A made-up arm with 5 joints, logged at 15 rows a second.
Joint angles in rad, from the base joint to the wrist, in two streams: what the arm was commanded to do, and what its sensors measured. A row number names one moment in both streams.
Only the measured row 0 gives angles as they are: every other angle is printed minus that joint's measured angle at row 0.
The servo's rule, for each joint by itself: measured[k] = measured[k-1] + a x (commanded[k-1-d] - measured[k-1]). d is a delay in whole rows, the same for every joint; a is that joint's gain. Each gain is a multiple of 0.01, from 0.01 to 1. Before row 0 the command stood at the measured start. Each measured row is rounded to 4 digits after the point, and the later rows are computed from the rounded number. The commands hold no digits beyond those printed.
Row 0, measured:
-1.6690 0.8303 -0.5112 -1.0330 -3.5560
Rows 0 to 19, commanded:
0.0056 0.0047 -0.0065 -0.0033 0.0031
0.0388 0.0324 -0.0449 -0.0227 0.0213
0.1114 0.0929 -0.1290 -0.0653 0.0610
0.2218 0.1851 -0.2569 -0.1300 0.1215
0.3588 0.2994 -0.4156 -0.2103 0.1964
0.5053 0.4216 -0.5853 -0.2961 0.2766
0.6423 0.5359 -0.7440 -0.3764 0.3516
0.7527 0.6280 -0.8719 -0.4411 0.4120
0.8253 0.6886 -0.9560 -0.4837 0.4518
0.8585 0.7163 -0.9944 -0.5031 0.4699
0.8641 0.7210 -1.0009 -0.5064 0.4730
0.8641 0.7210 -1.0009 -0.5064 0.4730
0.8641 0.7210 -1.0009 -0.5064 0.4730
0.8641 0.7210 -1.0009 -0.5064 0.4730
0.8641 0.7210 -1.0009 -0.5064 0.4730
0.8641 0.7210 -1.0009 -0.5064 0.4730
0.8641 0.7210 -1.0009 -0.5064 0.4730
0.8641 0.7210 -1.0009 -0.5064 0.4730
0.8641 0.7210 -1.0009 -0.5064 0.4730
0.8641 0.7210 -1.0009 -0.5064 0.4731
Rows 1 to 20, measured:
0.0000 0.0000 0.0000 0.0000 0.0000
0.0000 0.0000 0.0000 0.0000 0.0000
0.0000 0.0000 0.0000 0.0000 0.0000
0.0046 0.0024 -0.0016 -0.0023 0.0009
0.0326 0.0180 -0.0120 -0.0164 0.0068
0.0972 0.0569 -0.0401 -0.0501 0.0225
0.1994 0.1236 -0.0921 -0.1052 0.0512
0.3301 0.2150 -0.1697 -0.1777 0.0933
0.4738 0.3224 -0.2694 -0.2594 0.1465
0.6120 0.4334 -0.3833 -0.3401 0.2060
0.7274 0.5346 -0.5006 -0.4098 0.2657
0.8077 0.6147 -0.6099 -0.4608 0.3197
0.8494 0.6675 -0.7022 -0.4900 0.3633
0.8615 0.6953 -0.7739 -0.5013 0.3951
0.8636 0.7087 -0.8284 -0.5048 0.4177
0.8640 0.7151 -0.8698 -0.5059 0.4337
0.8641 0.7182 -0.9013 -0.5062 0.4451
0.8641 0.7197 -0.9252 -0.5063 0.4532
0.8641 0.7204 -0.9434 -0.5064 0.4589
0.8641 0.7207 -0.9572 -0.5064 0.4630
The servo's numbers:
d 3
a 0.82 0.52 0.24 0.69 0.29

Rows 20 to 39, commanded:
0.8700 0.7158 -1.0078 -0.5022 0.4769
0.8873 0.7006 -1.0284 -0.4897 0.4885
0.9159 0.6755 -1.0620 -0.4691 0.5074
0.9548 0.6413 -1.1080 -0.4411 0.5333
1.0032 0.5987 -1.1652 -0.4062 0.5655
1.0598 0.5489 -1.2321 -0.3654 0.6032
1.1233 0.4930 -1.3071 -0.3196 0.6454
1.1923 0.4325 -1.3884 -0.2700 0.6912
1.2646 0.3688 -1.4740 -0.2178 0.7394
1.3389 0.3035 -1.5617 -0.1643 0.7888
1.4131 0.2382 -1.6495 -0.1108 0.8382
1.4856 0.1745 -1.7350 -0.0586 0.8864
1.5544 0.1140 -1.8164 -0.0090 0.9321
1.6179 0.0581 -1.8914 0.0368 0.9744
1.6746 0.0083 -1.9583 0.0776 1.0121
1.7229 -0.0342 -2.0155 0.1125 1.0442
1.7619 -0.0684 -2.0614 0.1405 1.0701
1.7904 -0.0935 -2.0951 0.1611 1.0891
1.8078 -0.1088 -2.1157 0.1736 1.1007
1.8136 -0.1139 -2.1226 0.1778 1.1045
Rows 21 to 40, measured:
0.8641 0.7209 -0.9677 -0.5064 0.4659
0.8641 0.7210 -0.9757 -0.5064 0.4680
0.8641 0.7210 -0.9817 -0.5064 0.4695
0.8689 0.7183 -0.9880 -0.5035 0.4716
0.8840 0.7091 -0.9977 -0.4940 0.4765
0.9102 0.6916 -1.0131 -0.4768 0.4855
0.9468 0.6654 -1.0359 -0.4522 0.4994
0.9930 0.6307 -1.0669 -0.4205 0.5186
1.0478 0.5882 -1.1065 -0.3825 0.5431
1.1097 0.5387 -1.1546 -0.3391 0.5728
1.1774 0.4835 -1.2107 -0.2914 0.6071
1.2489 0.4239 -1.2739 -0.2406 0.6455
1.3227 0.3613 -1.3430 -0.1880 0.6871
1.3968 0.2973 -1.4166 -0.1347 0.7309
1.4696 0.2334 -1.4930 -0.0822 0.7760
1.5391 0.1713 -1.5706 -0.0317 0.8213
1.6037 0.1124 -1.6476 0.0156 0.8657
1.6618 0.0583 -1.7222 0.0584 0.9082
1.7119 0.0102 -1.7926 0.0957 0.9476
1.7529 -0.0307 -1.8571 0.1266 0.9831

